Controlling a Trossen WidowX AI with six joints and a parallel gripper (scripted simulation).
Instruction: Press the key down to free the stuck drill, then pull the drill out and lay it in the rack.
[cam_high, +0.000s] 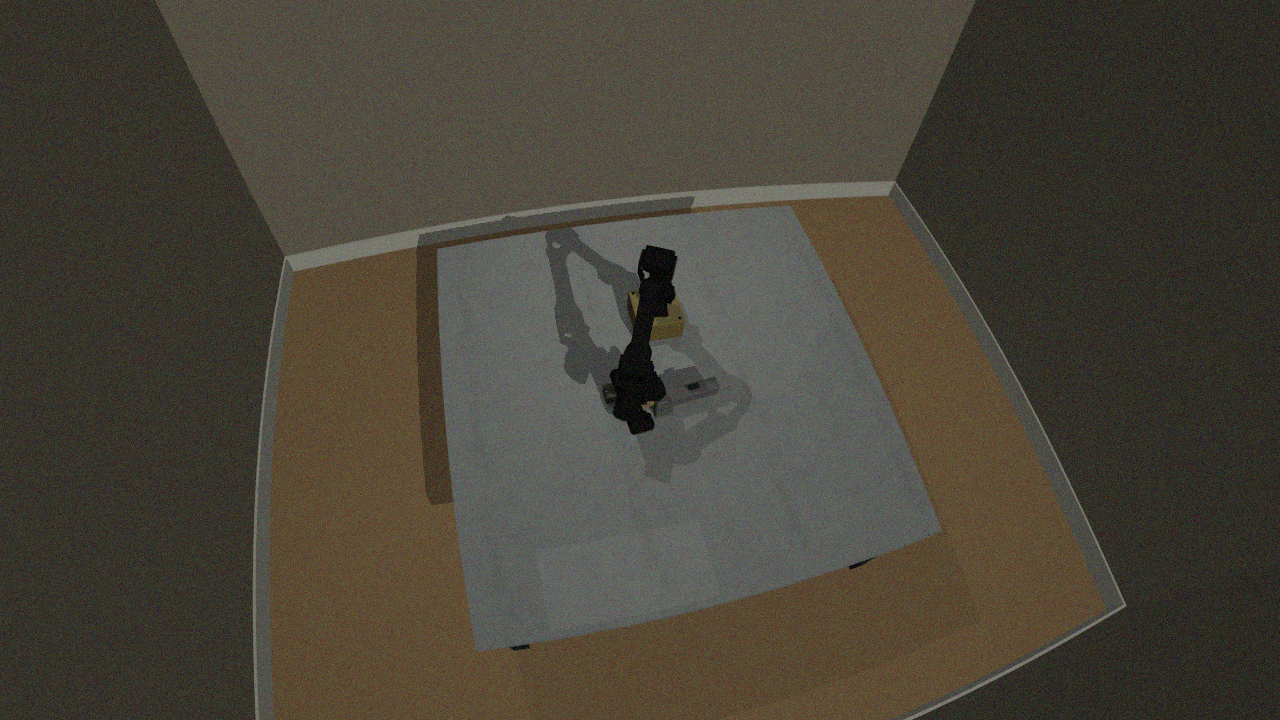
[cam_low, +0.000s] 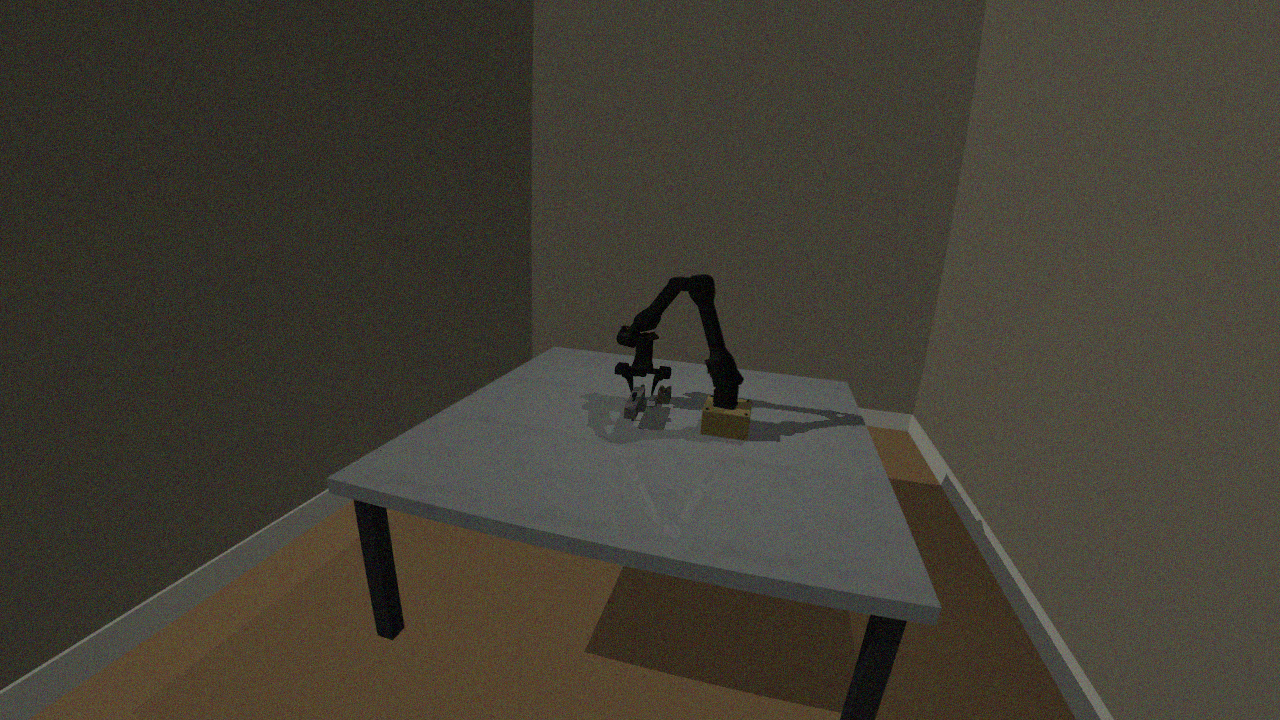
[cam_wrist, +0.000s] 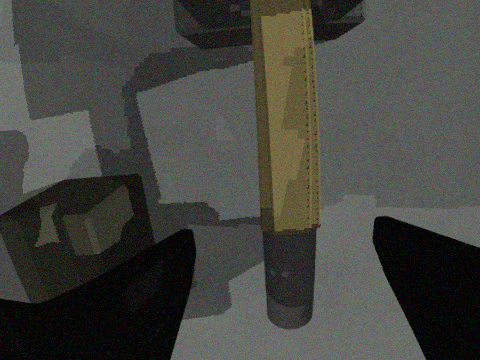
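My gripper tip is now 1 cm past the drill, 5 cm to the right of it and 3 cm below it. Round my gripper tip: rack: 7 cm behind, 3 cm to the right; small dark key: 4 cm behind, 17 cm to the left, 3 cm above; grey housing block: 4 cm behind, 15 cm to the left, 2 cm above.
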